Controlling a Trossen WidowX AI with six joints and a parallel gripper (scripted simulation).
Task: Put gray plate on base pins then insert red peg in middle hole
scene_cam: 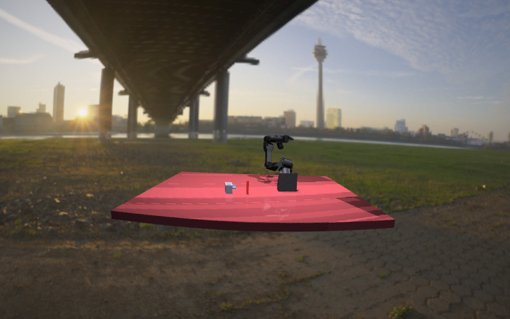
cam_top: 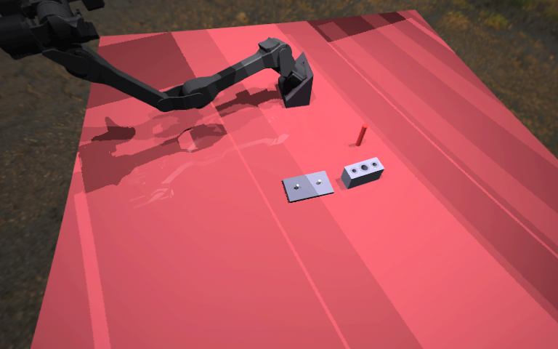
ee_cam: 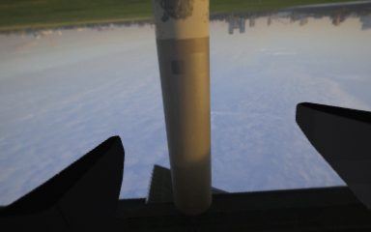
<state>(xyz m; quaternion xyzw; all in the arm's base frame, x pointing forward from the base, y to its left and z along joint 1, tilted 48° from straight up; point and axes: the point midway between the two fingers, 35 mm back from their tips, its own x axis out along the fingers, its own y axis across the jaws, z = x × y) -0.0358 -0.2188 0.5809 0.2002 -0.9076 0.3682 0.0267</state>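
The gray plate lies 38 cm ahead of my gripper tip, 72 cm to the left of it and 28 cm below it. From my gripper tip the other things lie so: dark base (39 cm ahead, 57 cm to the left, 31 cm below); red peg (26 cm ahead, 74 cm to the left, 27 cm below).
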